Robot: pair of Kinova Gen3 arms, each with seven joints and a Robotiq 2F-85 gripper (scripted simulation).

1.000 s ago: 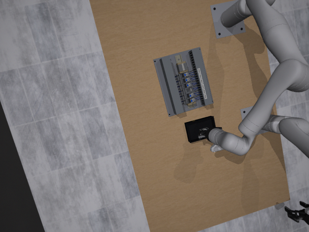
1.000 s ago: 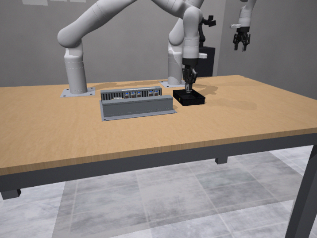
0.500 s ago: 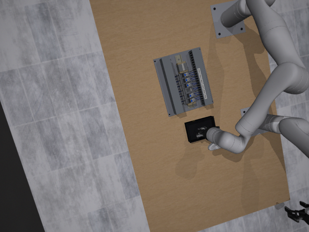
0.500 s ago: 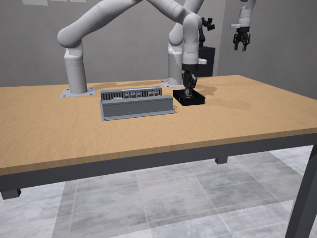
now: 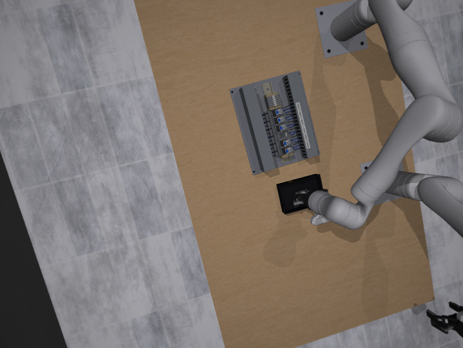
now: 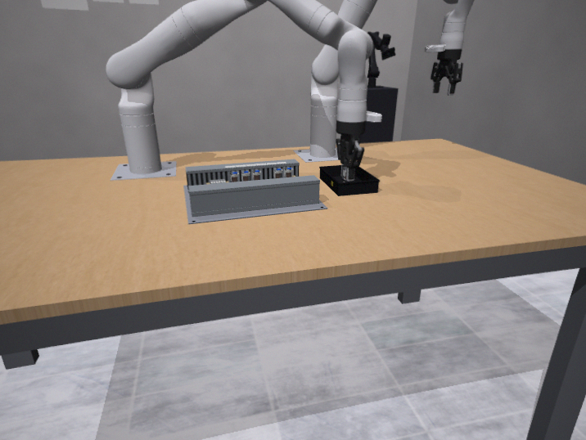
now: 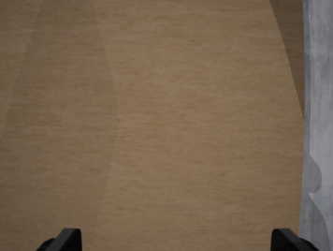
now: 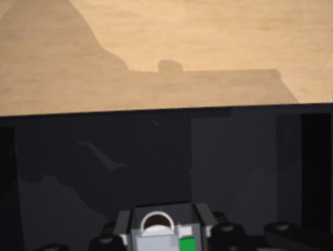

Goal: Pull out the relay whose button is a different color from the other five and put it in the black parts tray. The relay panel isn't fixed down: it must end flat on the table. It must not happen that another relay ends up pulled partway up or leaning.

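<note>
My right hand is 2 cm above the black parts tray. The rest, counted from my right hand: relay panel: 28 cm to the right; green-button relay: 1 cm below.
</note>
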